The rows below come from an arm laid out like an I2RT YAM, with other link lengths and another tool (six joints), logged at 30 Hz.
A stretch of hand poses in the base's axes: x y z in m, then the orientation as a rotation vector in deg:
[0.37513 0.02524 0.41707 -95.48 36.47 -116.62]
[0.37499 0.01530 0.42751 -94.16 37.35 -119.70]
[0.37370 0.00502 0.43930 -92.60 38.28 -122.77]
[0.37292 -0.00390 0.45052 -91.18 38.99 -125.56]
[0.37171 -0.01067 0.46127 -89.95 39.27 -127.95]
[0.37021 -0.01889 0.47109 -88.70 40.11 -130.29]
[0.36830 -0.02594 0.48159 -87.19 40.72 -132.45]
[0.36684 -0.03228 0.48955 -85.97 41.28 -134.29]
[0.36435 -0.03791 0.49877 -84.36 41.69 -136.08]
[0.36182 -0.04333 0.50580 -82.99 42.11 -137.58]
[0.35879 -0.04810 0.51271 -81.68 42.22 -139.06]
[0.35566 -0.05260 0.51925 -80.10 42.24 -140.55]
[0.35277 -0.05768 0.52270 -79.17 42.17 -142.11]
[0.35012 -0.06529 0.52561 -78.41 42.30 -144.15]
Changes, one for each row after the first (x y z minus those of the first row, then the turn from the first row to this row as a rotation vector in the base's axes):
[-0.00014 -0.00994 0.01044 -0.75 -1.54 -2.18]
[-0.00143 -0.02022 0.02223 -1.39 -3.18 -4.35]
[-0.00221 -0.02914 0.03345 -2.06 -4.66 -6.27]
[-0.00342 -0.03591 0.04420 -2.78 -5.97 -7.74]
[-0.00492 -0.04413 0.05402 -3.27 -7.15 -9.52]
[-0.00683 -0.05118 0.06452 -3.65 -8.47 -11.01]
[-0.00829 -0.05752 0.07248 -4.00 -9.53 -12.33]
[-0.01078 -0.06315 0.08170 -4.24 -10.84 -13.49]
[-0.01331 -0.06857 0.08873 -4.41 -11.93 -14.51]
[-0.01634 -0.07334 0.09564 -4.73 -13.02 -15.36]
[-0.01947 -0.07784 0.10218 -4.98 -14.30 -16.15]
[-0.02236 -0.08292 0.10563 -5.59 -15.19 -17.03]
[-0.02501 -0.09053 0.10854 -6.49 -15.98 -18.37]

